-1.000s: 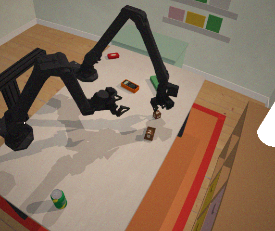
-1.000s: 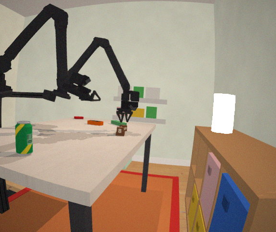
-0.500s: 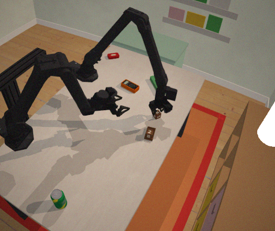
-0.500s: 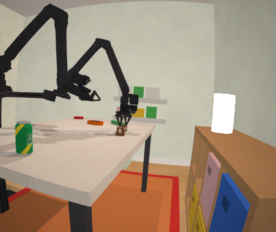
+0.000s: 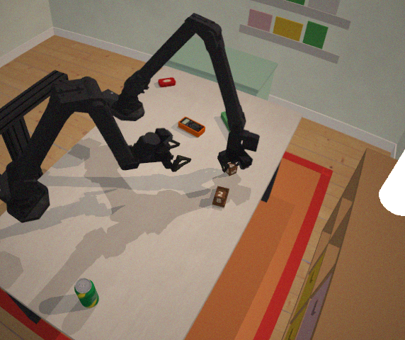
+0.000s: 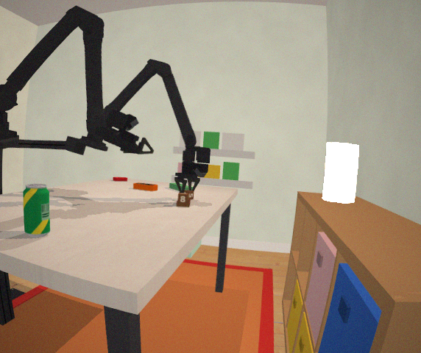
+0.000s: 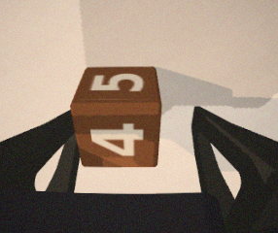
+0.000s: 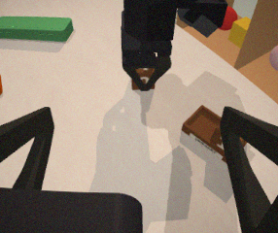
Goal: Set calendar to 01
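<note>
My left hand is 30 mm short of the brown tray, 150 mm to the left of it and 20 mm above it. From my left hand the other things lie so: red item 620 mm behind, 460 mm to the left, 10 mm below; then brown number cube 40 mm ahead, 170 mm to the right; then orange multimeter 290 mm behind, 170 mm to the left, 10 mm below.
</note>
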